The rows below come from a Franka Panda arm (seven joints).
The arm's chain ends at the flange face. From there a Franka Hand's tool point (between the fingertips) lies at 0.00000 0.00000 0.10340 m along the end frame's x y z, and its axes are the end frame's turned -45 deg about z.
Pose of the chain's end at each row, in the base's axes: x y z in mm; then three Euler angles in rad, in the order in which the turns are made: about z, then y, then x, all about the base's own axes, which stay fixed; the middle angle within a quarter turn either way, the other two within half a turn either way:
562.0 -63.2 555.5 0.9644 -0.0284 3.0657
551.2 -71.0 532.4 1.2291 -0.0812 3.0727
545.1 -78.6 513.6 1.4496 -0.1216 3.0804
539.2 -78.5 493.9 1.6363 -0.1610 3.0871
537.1 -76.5 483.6 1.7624 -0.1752 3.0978
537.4 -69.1 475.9 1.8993 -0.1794 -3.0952
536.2 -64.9 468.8 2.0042 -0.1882 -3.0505
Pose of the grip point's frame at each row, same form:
559.1 -71.0 452.4 0.1790 -0.0284 3.0657
542.8 -78.1 429.6 0.4437 -0.0812 3.0727
532.6 -84.9 411.2 0.6642 -0.1216 3.0804
522.6 -84.1 392.0 0.8509 -0.1610 3.0871
519.1 -81.0 381.9 0.9770 -0.1752 3.0978
518.9 -64.4 374.3 1.1139 -0.1794 -3.0952
516.9 -55.7 367.6 1.2188 -0.1882 -3.0505

